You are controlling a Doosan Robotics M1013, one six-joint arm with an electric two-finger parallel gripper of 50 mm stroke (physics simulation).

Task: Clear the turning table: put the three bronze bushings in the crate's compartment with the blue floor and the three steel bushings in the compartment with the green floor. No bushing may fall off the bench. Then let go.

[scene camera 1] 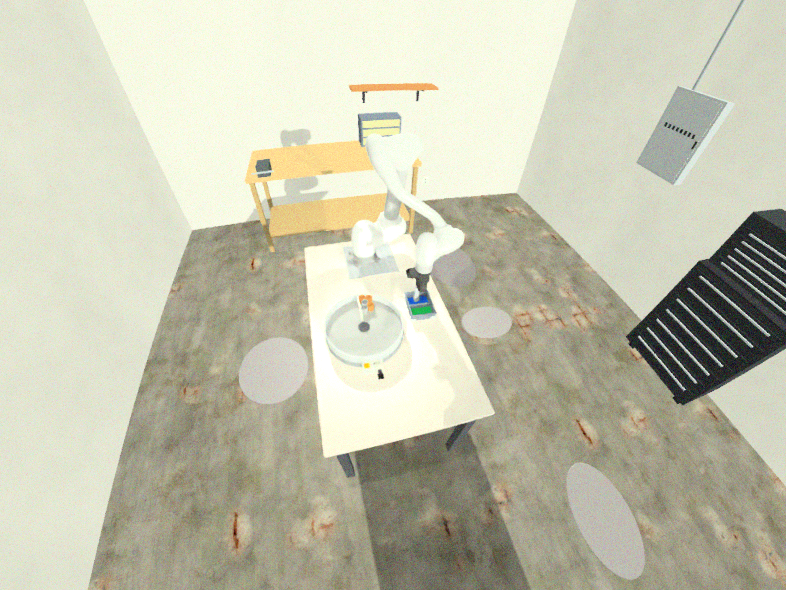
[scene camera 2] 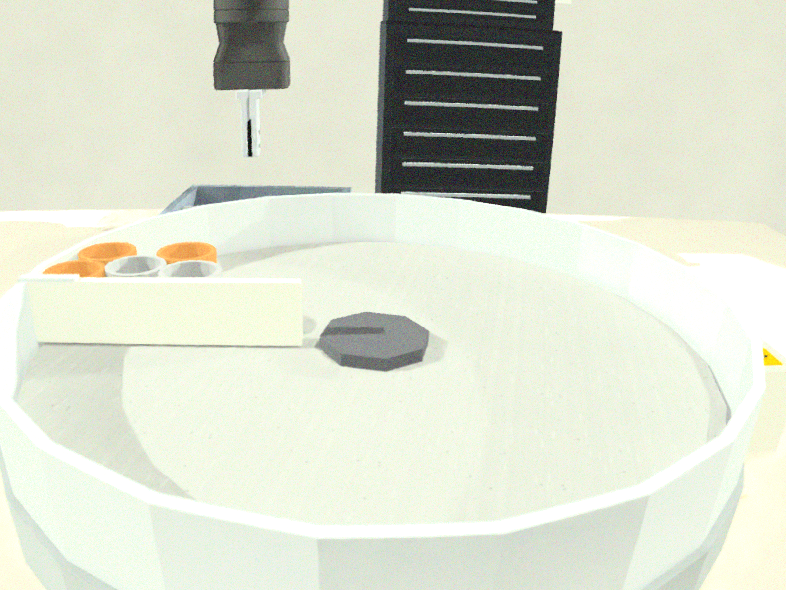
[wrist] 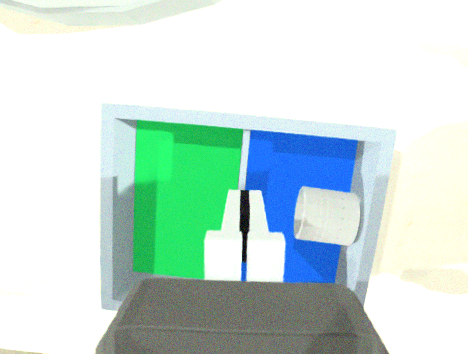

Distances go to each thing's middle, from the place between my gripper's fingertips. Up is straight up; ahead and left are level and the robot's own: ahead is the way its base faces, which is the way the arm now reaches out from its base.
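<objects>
I find the crate [scene camera 2: 196, 195] 80 mm below my hand, 10 mm ahead of it and 30 mm to the left of it. Then there is the turning table [scene camera 2: 381, 384], which is 60 mm below my hand, 340 mm to the right of it and 80 mm ahead of it.
</objects>
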